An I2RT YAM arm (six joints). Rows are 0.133 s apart.
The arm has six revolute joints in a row. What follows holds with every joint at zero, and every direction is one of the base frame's. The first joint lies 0.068 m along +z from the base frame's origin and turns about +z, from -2.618 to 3.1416 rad. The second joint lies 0.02 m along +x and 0.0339 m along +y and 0.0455 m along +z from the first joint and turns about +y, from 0 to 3.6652 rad. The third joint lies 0.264 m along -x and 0.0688 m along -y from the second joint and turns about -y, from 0 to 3.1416 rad. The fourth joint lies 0.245 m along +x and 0.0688 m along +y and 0.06 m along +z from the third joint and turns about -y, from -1.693 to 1.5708 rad. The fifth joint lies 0.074 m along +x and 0.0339 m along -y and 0.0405 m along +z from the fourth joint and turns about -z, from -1.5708 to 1.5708 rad. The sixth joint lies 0.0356 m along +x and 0.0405 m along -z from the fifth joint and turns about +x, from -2.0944 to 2.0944 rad. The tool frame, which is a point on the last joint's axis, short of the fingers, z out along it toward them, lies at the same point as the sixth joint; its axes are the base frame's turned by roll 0, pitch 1.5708 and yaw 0 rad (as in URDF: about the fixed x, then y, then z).
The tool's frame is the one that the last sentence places.
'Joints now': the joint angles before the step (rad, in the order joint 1, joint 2, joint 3, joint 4, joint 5, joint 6). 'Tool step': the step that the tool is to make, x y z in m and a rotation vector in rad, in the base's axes. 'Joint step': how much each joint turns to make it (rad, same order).
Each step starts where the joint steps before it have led.
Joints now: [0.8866, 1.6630, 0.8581, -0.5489, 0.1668, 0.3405]
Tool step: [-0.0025, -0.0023, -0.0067, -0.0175, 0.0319, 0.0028]
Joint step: [0.0000, 0.0145, -0.0115, -0.0076, -0.0139, -0.0001]
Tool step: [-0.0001, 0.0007, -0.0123, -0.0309, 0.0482, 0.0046]
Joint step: [-0.0005, 0.0498, 0.0035, -0.0077, -0.0184, -0.0022]
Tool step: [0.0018, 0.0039, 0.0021, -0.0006, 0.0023, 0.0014]
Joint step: [0.0037, 0.0097, 0.0222, -0.0148, -0.0011, 0.0024]
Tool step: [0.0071, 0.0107, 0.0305, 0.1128, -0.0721, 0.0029]
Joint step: [0.0024, -0.0672, 0.0522, 0.0133, -0.0147, 0.0024]
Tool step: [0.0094, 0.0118, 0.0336, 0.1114, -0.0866, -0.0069]
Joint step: [0.0003, -0.0478, 0.0738, 0.0185, 0.0000, 0.0077]
